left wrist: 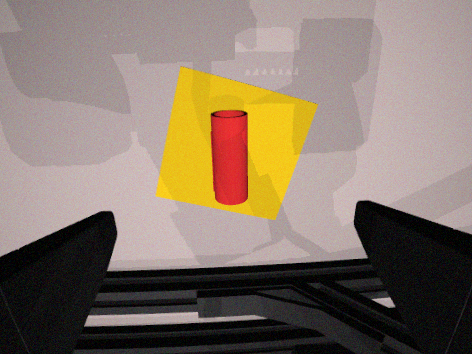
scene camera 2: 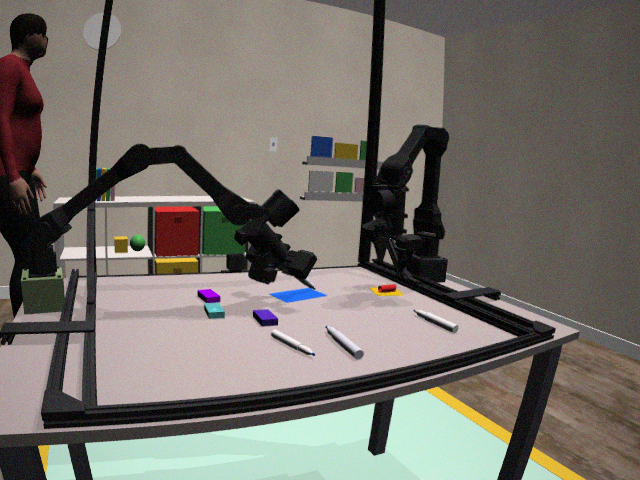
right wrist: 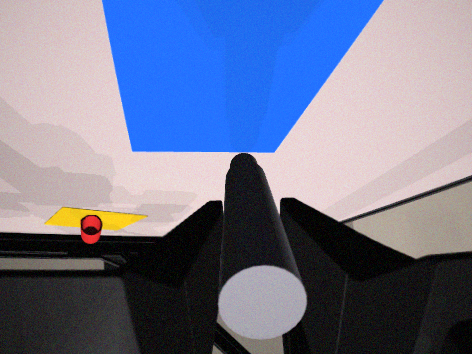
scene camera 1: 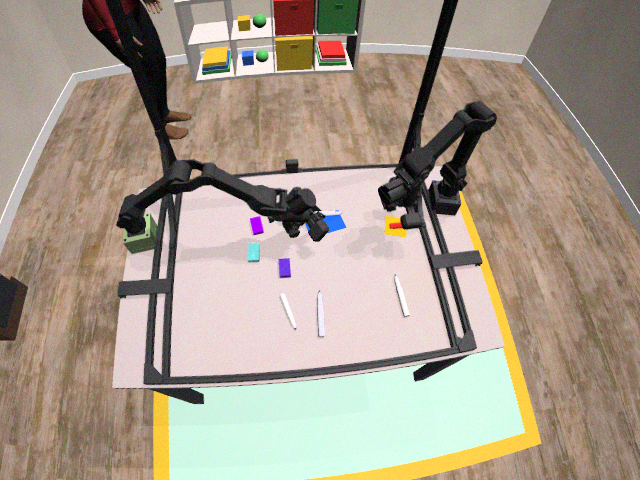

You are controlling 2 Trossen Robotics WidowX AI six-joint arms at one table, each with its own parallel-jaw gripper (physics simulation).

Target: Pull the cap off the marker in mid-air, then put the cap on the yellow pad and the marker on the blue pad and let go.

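Frame: origin at the left arm's base, x left, y back, z up, level; metres.
Seen in the pictures: left gripper, fingertip midpoint: [left wrist: 236, 218] [scene camera 2: 390, 267] [scene camera 1: 400, 216]; right gripper, fingertip midpoint: [scene camera 2: 296, 275] [right wrist: 251, 213] [scene camera 1: 323, 214]; left arm's base, origin of the base link: [scene camera 2: 426, 256] [scene camera 1: 447, 191]; right arm's base, origin of the base link: [scene camera 2: 41, 273] [scene camera 1: 136, 227].
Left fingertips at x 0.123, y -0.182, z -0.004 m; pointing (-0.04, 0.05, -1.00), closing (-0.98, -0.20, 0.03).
Observation:
Offsets run from my left fingertips to a thing's top centre.
The red cap {dx +0.000, dy -0.001, dz -0.049 m} [scene camera 1: 395, 225] [scene camera 2: 387, 288] [left wrist: 230, 160] [right wrist: 91, 231] lies on its side on the yellow pad {dx -0.003, dy -0.002, dz -0.067 m} [scene camera 1: 395, 233] [left wrist: 275, 150] [right wrist: 120, 220]. My left gripper [left wrist: 236, 218] is open and empty, above the pad with the cap below it. My right gripper [right wrist: 251, 213] is shut on the uncapped marker [scene camera 1: 331, 212] [scene camera 2: 309, 283] [right wrist: 250, 235]. It holds the marker tilted in the air, tip downward, over the area of the blue pad {dx +0.009, dy -0.248, dz -0.067 m} [scene camera 1: 336, 223] [scene camera 2: 299, 295] [right wrist: 175, 75]. The right fingertips are largely hidden in the scene views.
A magenta block {dx +0.041, dy -0.477, dz -0.053 m} [scene camera 1: 256, 225], a teal block {dx +0.145, dy -0.470, dz -0.053 m} [scene camera 1: 253, 252] and a purple block {dx +0.190, dy -0.364, dz -0.053 m} [scene camera 1: 284, 267] lie left of and in front of the blue pad. Three other pens {dx +0.335, dy -0.337, dz -0.052 m} [scene camera 1: 287, 311] {dx +0.330, dy -0.243, dz -0.049 m} [scene camera 1: 321, 313] {dx +0.255, dy +0.002, dz -0.049 m} [scene camera 1: 401, 295] lie nearer the front. A black frame [scene camera 1: 310, 372] borders the table.

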